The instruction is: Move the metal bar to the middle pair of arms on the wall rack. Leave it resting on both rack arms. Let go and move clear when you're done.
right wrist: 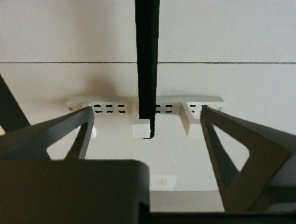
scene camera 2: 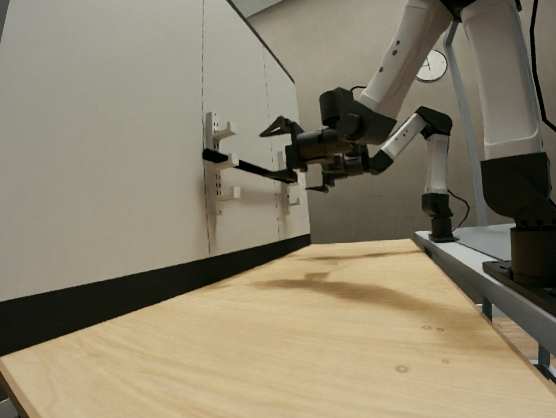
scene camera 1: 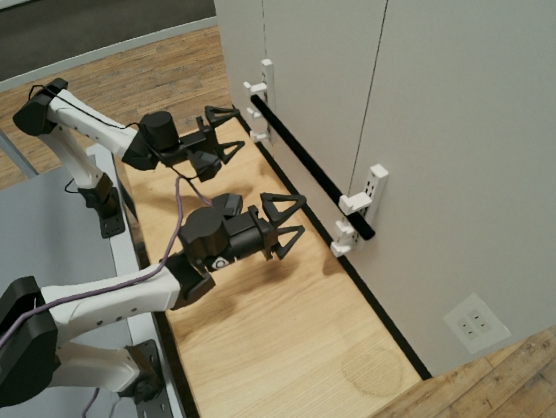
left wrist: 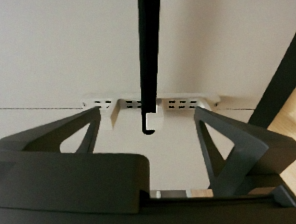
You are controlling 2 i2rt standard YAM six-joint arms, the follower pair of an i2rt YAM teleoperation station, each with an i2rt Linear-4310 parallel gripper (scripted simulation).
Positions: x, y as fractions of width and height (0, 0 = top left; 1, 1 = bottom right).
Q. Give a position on an upright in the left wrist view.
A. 0.58, 0.45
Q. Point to a wall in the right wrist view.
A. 0.62, 0.17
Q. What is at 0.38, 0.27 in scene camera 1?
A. My left gripper.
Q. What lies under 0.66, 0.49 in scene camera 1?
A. An upright.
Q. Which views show my left gripper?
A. Scene camera 2, scene camera 1 and the left wrist view only.
